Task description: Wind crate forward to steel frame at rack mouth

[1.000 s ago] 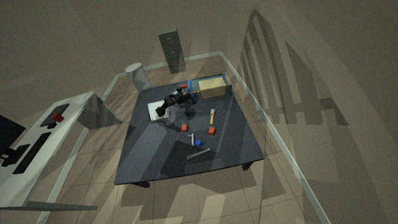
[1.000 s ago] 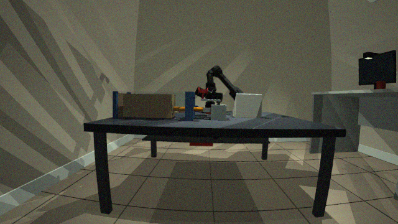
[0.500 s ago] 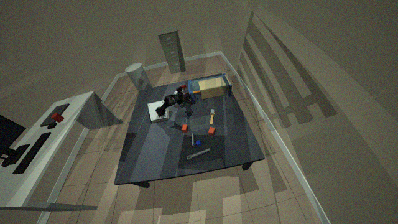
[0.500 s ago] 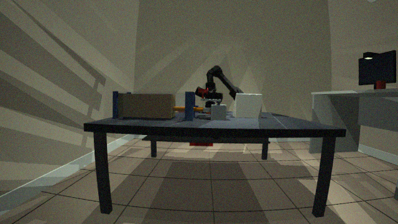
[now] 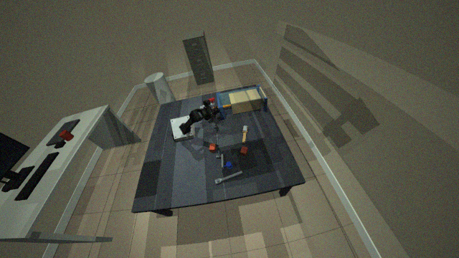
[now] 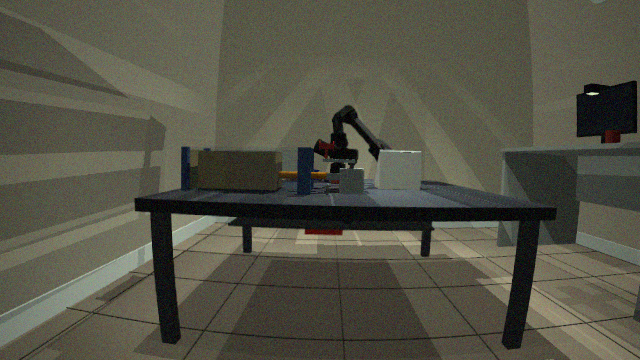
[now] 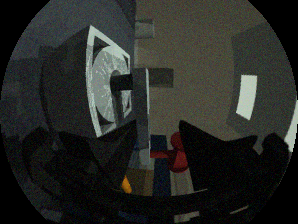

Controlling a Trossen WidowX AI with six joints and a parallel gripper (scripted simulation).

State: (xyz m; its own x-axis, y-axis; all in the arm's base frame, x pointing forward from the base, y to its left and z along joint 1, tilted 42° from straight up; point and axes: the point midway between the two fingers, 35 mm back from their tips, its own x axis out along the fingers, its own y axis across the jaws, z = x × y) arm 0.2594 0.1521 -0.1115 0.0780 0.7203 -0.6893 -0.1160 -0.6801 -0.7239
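My gripper tip is 1 cm short of the crank arm and 1 cm above it. The rest, counted from my gripper tip: grey winch 6 cm behind, 10 cm below; then red knob 5 cm ahead, 1 cm to the right, 2 cm above; then blue frame 11 cm ahead, 2 cm to the right, 3 cm below.
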